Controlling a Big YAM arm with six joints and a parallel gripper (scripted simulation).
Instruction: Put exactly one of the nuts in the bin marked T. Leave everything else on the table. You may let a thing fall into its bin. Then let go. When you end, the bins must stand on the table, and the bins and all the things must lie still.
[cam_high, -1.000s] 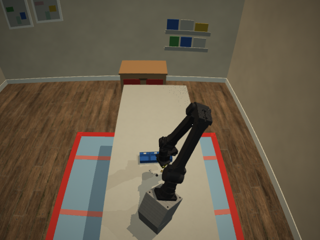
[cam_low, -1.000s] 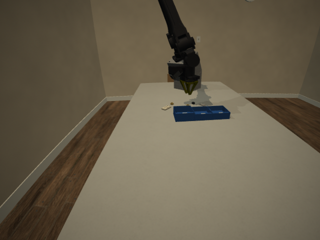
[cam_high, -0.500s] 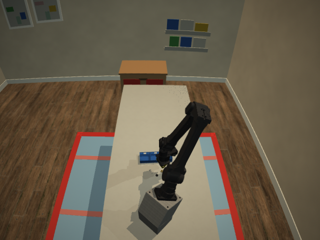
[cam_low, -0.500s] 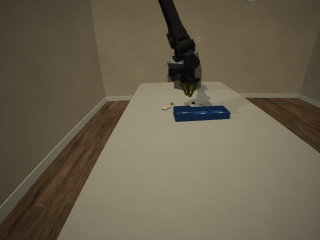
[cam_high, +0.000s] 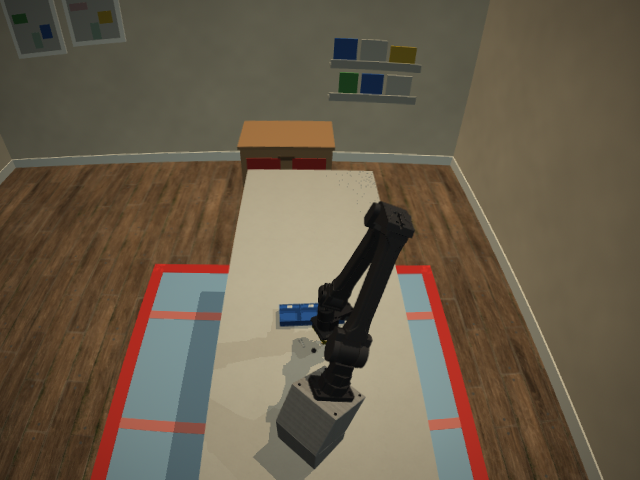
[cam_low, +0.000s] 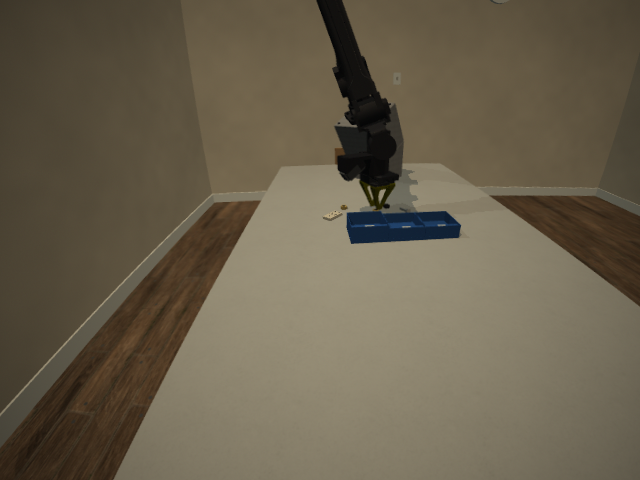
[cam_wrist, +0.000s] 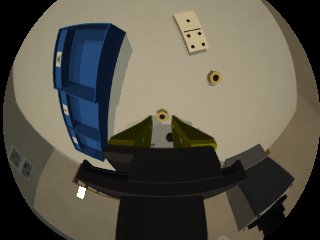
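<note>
Now: the black nut 30 mm behind my hand, 40 mm to the left of it and 20 mm below it. The rest, counted from my hand: small grey screw (20 mm ahead, 80 mm to the left, 20 mm below); blue bin unit (130 mm ahead, 10 mm to the left); white domino (10 mm behind, 120 mm to the right, 20 mm below).
</note>
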